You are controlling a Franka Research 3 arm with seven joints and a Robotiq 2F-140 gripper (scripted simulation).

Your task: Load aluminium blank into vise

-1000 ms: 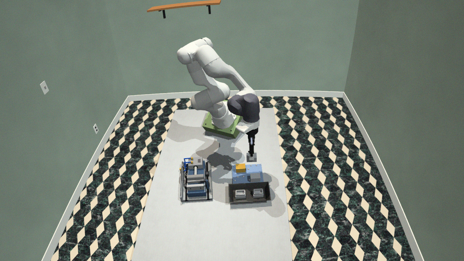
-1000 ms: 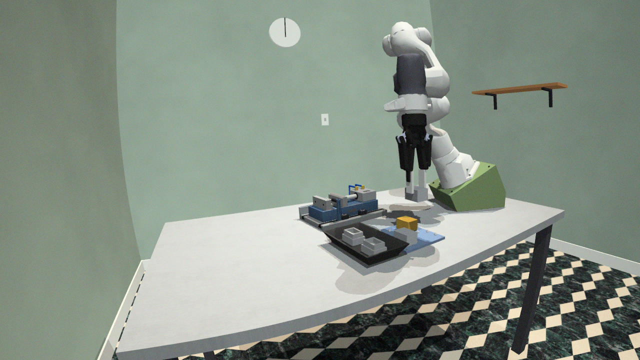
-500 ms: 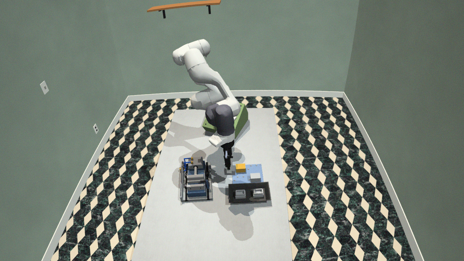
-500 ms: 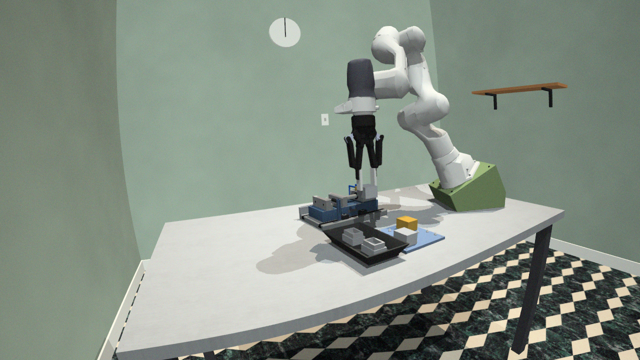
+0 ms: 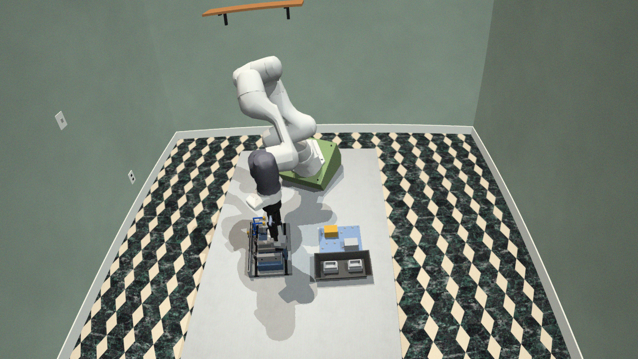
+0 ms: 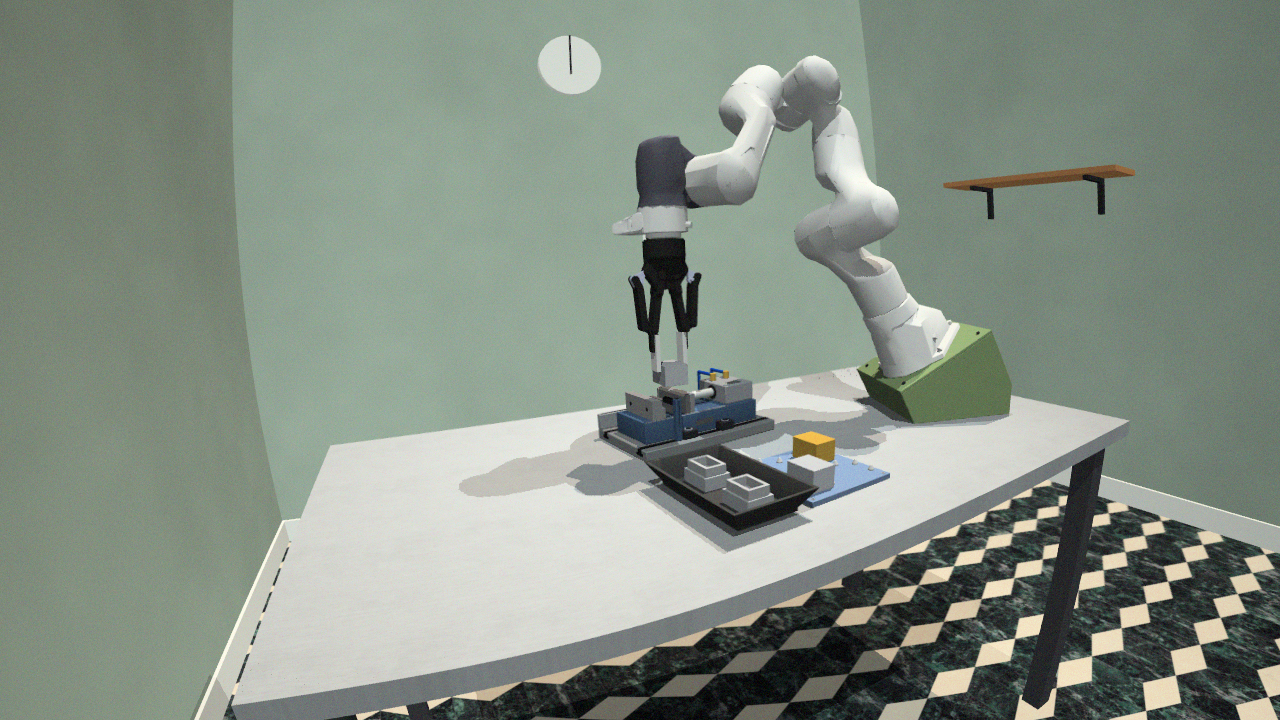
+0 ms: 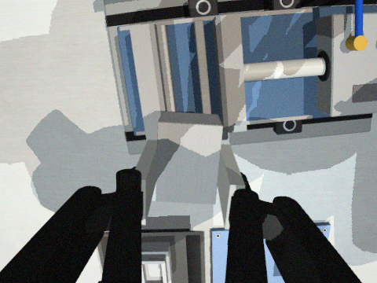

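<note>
Now: the white rod 100 mm below my hand, 90 mm behind it and 50 mm to the right of it. Also, from my hand: aluminium blank (40 mm below); hose block (170 mm behind, 100 mm below, 40 mm to the right); vise (140 mm below, 70 mm behind, 50 mm to the right).
</note>
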